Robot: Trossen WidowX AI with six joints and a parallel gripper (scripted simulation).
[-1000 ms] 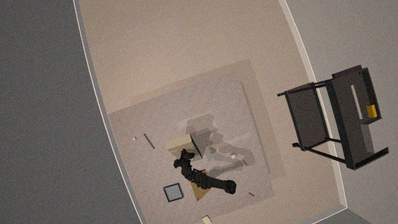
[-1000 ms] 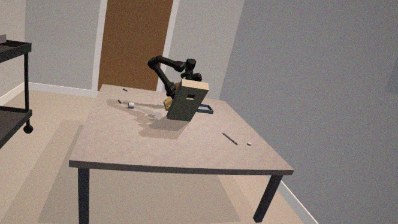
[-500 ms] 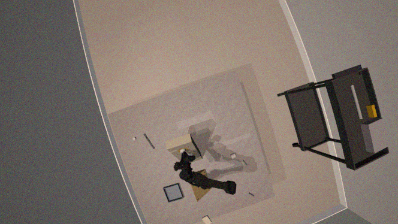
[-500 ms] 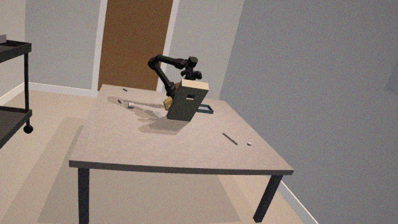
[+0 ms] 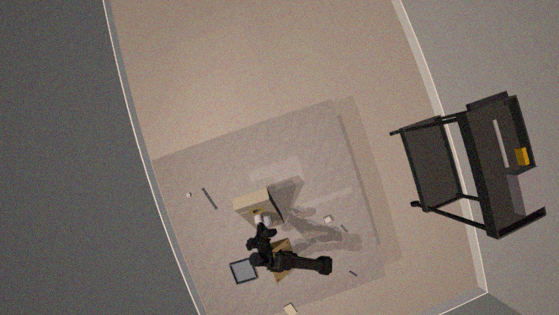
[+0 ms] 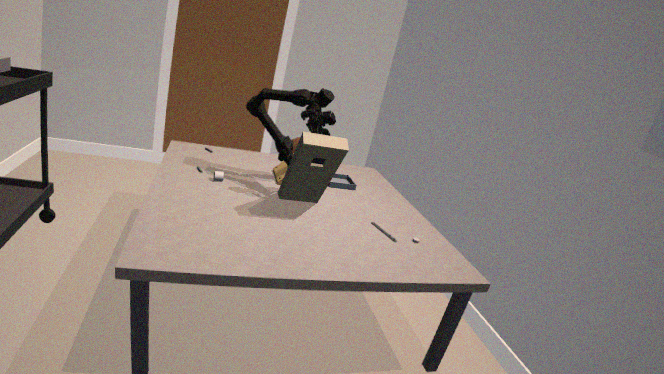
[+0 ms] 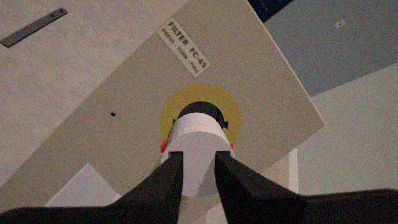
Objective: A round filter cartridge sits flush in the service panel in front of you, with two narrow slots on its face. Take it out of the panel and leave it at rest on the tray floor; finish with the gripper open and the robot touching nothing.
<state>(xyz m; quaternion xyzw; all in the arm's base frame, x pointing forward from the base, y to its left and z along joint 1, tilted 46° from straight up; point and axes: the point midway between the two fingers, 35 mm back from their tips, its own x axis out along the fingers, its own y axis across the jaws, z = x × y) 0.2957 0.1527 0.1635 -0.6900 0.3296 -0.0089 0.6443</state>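
My gripper tip is 37 cm past the dark-rimmed square tray, 30 cm above it and 29 cm to the right of it. The rest, counted from my gripper tip: tiny white piece: 45 cm to the left, 31 cm below, 25 cm ahead; then filter cartridge: 1 cm below, 1 cm ahead.
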